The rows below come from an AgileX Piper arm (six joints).
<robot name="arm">
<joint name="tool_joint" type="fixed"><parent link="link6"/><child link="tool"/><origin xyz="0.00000 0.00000 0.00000" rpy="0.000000 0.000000 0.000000"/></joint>
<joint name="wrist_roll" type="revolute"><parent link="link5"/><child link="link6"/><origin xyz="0.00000 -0.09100 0.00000" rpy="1.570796 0.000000 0.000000"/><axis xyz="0 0 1"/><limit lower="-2.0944" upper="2.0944"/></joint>
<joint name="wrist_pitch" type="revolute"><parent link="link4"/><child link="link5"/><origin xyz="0.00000 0.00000 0.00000" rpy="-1.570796 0.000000 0.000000"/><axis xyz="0 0 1"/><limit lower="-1.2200" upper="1.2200"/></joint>
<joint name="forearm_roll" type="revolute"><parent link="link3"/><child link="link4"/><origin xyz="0.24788 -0.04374 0.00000" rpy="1.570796 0.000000 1.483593"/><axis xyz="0 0 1"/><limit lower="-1.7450" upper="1.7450"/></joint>
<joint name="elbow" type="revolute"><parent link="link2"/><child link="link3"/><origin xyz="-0.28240 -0.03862 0.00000" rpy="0.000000 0.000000 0.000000"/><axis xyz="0 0 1"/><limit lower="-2.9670" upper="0.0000"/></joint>
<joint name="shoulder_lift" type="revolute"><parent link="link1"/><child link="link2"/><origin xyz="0.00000 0.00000 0.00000" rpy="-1.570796 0.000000 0.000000"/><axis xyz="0 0 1"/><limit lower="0.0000" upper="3.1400"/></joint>
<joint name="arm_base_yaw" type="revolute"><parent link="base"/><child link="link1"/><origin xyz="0.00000 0.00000 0.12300" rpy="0.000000 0.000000 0.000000"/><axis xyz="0 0 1"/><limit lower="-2.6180" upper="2.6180"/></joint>
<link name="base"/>
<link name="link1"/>
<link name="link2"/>
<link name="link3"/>
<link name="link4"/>
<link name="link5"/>
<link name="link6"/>
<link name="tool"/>
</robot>
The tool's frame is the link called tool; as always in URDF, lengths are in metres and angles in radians.
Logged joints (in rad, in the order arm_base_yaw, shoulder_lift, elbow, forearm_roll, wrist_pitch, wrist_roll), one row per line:
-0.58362, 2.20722, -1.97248, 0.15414, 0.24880, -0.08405
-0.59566, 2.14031, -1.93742, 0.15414, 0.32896, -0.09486
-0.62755, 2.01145, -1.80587, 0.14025, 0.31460, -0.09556
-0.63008, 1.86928, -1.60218, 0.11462, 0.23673, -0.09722
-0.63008, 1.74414, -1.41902, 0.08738, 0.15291, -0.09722
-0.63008, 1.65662, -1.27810, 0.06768, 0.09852, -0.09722
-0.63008, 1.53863, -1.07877, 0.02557, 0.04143, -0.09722
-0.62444, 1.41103, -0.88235, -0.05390, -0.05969, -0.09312
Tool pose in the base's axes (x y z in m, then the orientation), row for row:
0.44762, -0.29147, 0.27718, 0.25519, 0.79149, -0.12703, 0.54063
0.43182, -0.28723, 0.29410, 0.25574, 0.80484, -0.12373, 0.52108
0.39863, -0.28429, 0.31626, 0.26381, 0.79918, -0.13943, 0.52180
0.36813, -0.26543, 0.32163, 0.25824, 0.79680, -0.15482, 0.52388
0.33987, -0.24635, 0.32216, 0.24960, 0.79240, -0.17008, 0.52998
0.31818, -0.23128, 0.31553, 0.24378, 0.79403, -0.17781, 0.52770
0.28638, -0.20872, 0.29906, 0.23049, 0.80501, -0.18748, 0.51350
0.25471, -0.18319, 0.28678, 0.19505, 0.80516, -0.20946, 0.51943
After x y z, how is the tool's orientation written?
As a quaternion, x y z w.
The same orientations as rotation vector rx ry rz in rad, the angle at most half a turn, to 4 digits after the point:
0.6064, 1.8809, -0.3019
0.6129, 1.9287, -0.2965
0.6320, 1.9146, -0.3340
0.6181, 1.9072, -0.3706
0.5959, 1.8917, -0.4060
0.5825, 1.8974, -0.4249
0.5542, 1.9355, -0.4508
0.4678, 1.9309, -0.5023

